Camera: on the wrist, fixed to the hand. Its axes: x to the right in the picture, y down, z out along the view.
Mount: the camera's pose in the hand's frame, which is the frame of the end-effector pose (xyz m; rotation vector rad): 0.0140 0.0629 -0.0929 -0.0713 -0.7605 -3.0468
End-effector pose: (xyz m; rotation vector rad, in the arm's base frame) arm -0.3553 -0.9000 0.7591 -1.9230 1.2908 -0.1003
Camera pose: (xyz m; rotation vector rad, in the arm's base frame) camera -0.4390 -0.9741 0.7763 -1.5480 -2.5102 -0.5800
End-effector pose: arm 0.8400 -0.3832 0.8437 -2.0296 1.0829 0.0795
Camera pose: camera 0.7759 -0.4748 0.8603 -1.2255 -2.5776 -0.5585
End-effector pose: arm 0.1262 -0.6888 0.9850 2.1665 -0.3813 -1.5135
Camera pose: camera 0.2204 -0.7291 1.0329 0.0091 -1.7069 0.9960
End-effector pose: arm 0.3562 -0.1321 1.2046 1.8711 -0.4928 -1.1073
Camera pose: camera 0.4481 -0.1301 1.2704 -0.1837 -1.5590 1.5098
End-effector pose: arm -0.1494 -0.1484 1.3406 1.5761 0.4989 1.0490
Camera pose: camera -0.2327 -0.1038 1.4027 -0.2662 1.2174 -1.6896
